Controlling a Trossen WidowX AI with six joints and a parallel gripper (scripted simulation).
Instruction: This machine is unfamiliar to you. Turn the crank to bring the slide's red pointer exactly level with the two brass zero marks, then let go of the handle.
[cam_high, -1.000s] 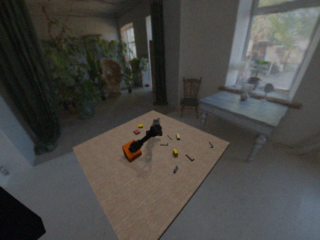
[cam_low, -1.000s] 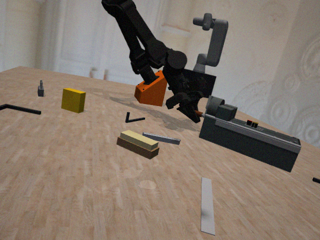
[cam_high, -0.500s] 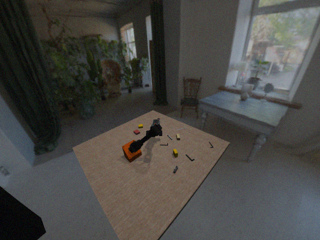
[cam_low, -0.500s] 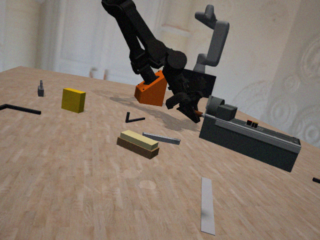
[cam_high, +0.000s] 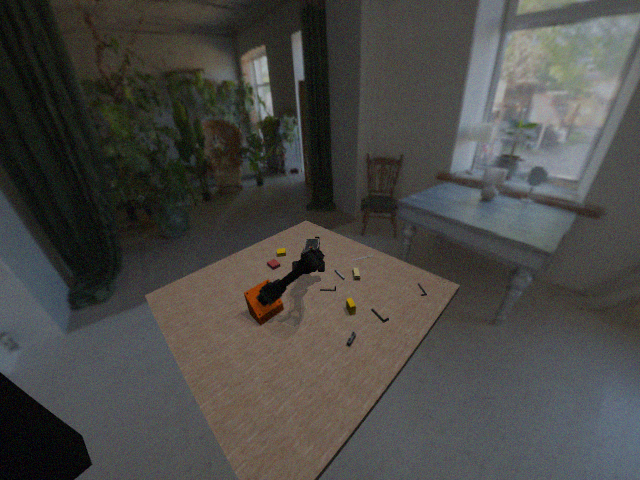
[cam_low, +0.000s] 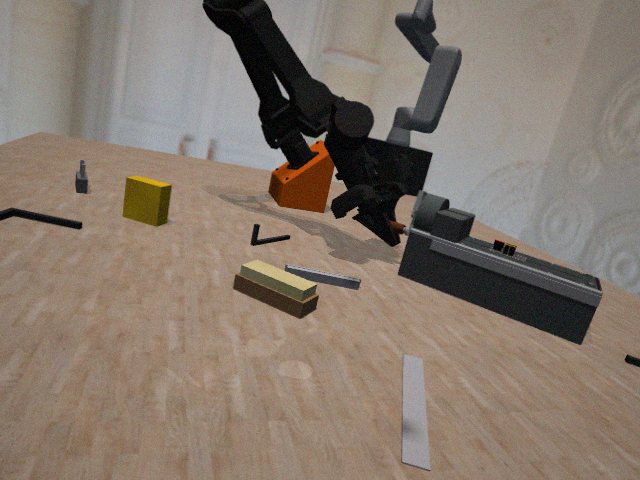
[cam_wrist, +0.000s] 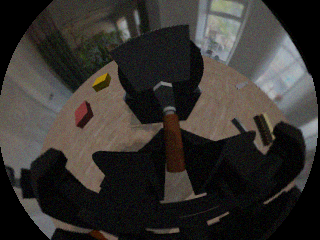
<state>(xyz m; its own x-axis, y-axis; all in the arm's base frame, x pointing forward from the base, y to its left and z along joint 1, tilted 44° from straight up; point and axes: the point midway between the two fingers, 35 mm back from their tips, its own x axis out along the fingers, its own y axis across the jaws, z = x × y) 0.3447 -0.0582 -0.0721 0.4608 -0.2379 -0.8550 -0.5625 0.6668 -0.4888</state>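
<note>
My gripper tip is now 2 cm past the brown crank handle, 1 cm to the left of it and 3 cm below it. Round my gripper tip: red pointer 12 cm ahead, 9 cm to the left, 5 cm above; red block 7 cm behind, 25 cm to the left, 2 cm below; grey bar 8 cm ahead, 17 cm to the right, 3 cm below.
</note>
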